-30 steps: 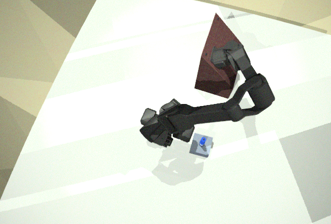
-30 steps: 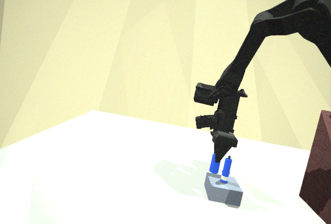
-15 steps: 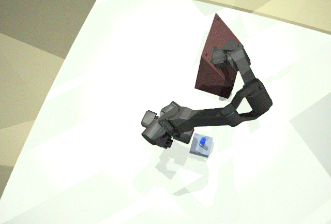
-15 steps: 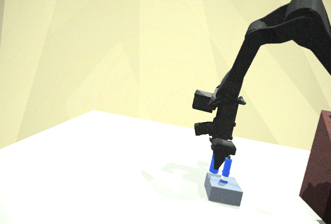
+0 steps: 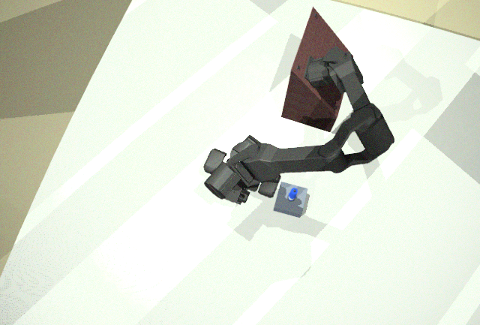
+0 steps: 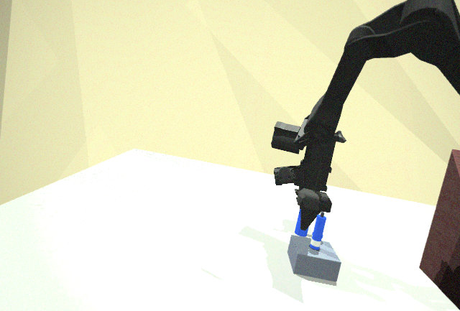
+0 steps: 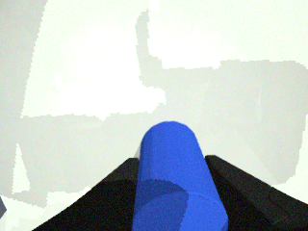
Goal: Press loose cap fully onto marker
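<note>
Right now the grey holder block is 14 cm to the left of my gripper tip and 1 cm ahead of it. The rest, counted from my gripper tip: blue cap: 1 cm above.
</note>
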